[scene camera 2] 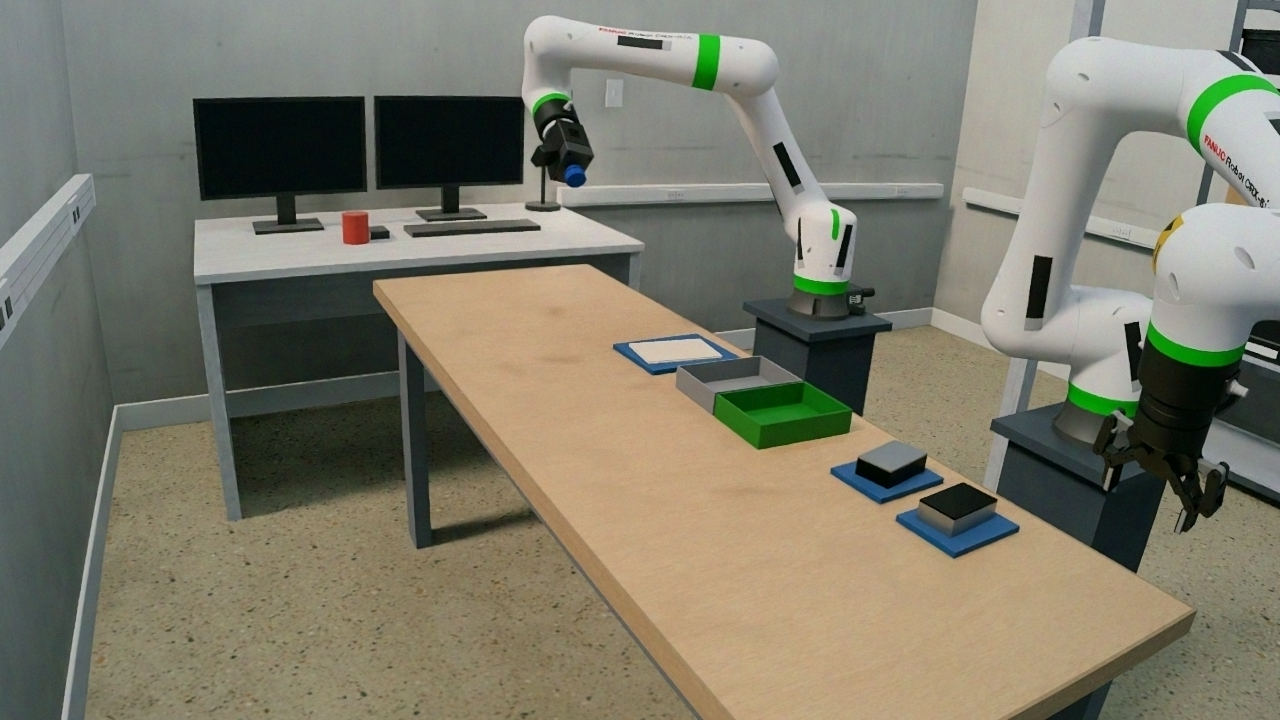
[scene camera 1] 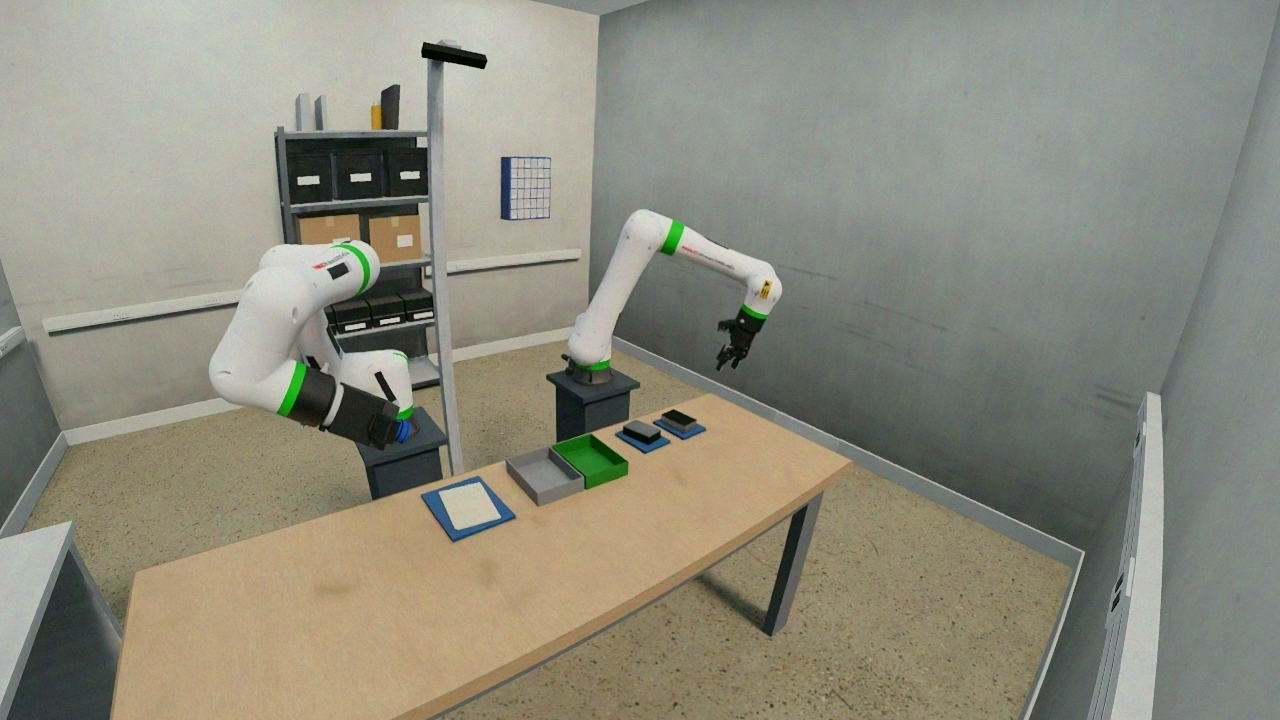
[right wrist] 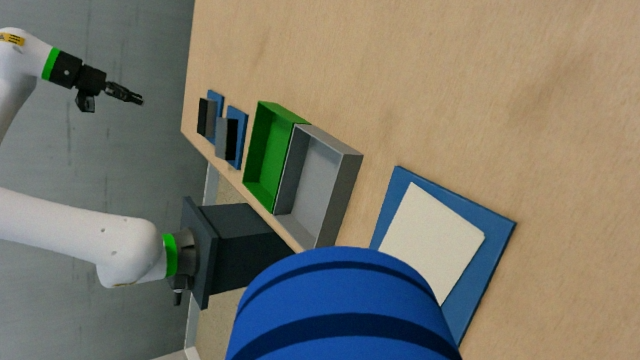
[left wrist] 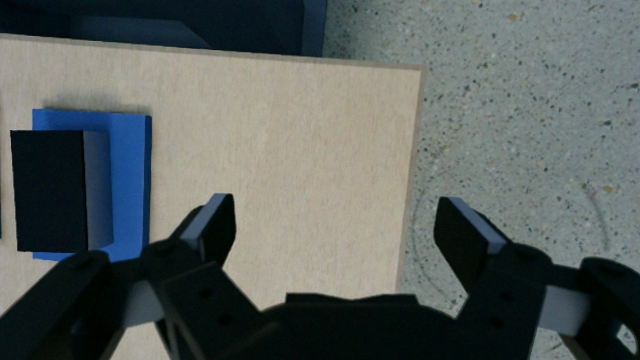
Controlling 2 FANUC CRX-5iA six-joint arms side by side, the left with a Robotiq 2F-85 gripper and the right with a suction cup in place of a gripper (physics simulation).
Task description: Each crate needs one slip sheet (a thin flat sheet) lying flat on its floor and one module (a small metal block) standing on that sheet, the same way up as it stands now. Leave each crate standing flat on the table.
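A grey crate (scene camera 1: 561,491) (scene camera 2: 696,389) (right wrist: 345,185) and a green crate (scene camera 1: 608,474) (scene camera 2: 805,428) (right wrist: 280,116) stand flat side by side, with bare floors. A cream slip sheet (scene camera 1: 469,505) (scene camera 2: 675,350) (right wrist: 435,235) lies on a blue pad (scene camera 1: 438,508) (right wrist: 495,227); I cannot tell whether several are stacked. One module (scene camera 1: 640,431) (scene camera 2: 890,461) has its silver side up, the other module (scene camera 1: 680,419) (scene camera 2: 957,505) (left wrist: 50,190) its black side up. My left gripper (scene camera 2: 1154,501) (left wrist: 335,210) is open and empty, above the table end beyond the modules. My right suction cup (scene camera 1: 404,431) (scene camera 2: 574,175) (right wrist: 345,305) is raised and bears nothing.
Each module sits on its own small blue pad (scene camera 2: 957,540) (left wrist: 130,190) on the wooden table (scene camera 1: 554,573) (scene camera 2: 537,358). A camera post (scene camera 1: 438,268) stands behind the table. A white desk (scene camera 2: 286,255) with monitors stands beyond the table's far end.
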